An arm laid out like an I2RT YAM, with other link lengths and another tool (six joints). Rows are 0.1 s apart.
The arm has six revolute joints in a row. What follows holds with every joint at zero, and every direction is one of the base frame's.
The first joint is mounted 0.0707 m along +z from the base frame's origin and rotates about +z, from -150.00 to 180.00 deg.
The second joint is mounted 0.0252 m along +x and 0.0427 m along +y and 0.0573 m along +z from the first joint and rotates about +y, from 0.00 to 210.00 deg.
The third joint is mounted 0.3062 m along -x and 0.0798 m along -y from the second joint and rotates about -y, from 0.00 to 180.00 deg.
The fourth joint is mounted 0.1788 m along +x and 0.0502 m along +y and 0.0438 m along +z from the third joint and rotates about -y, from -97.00 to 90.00 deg.
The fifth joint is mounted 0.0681 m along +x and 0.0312 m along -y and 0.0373 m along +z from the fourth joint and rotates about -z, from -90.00 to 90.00 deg.
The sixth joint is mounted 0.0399 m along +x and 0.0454 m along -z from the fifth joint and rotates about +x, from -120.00 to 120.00 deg.
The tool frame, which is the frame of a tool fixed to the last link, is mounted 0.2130 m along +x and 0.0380 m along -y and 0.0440 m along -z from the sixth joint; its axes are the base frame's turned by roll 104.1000, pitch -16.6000 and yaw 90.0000 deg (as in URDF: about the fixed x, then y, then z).
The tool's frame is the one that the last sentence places.
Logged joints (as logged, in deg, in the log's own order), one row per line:
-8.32, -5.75, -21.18, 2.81, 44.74, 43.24
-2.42, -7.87, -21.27, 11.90, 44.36, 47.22
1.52, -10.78, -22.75, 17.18, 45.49, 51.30
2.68, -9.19, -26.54, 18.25, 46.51, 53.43
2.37, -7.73, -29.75, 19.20, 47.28, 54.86
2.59, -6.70, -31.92, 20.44, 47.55, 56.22
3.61, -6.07, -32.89, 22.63, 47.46, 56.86
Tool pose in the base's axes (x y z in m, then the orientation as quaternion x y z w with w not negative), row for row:
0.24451, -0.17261, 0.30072, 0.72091, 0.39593, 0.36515, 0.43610
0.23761, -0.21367, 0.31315, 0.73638, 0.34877, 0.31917, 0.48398
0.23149, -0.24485, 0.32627, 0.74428, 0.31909, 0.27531, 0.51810
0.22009, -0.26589, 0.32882, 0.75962, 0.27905, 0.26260, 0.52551
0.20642, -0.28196, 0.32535, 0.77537, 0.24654, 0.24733, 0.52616
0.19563, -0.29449, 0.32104, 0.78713, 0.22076, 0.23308, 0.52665
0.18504, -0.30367, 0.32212, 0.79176, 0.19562, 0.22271, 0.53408
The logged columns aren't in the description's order. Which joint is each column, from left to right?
Columns, left to right: joint 4, joint 6, joint 1, joint 5, joint 3, joint 2.
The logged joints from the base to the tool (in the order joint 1, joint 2, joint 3, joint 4, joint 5, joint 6), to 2 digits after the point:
-21.18, 43.24, 44.74, -8.32, 2.81, -5.75
-21.27, 47.22, 44.36, -2.42, 11.90, -7.87
-22.75, 51.30, 45.49, 1.52, 17.18, -10.78
-26.54, 53.43, 46.51, 2.68, 18.25, -9.19
-29.75, 54.86, 47.28, 2.37, 19.20, -7.73
-31.92, 56.22, 47.55, 2.59, 20.44, -6.70
-32.89, 56.86, 47.46, 3.61, 22.63, -6.07

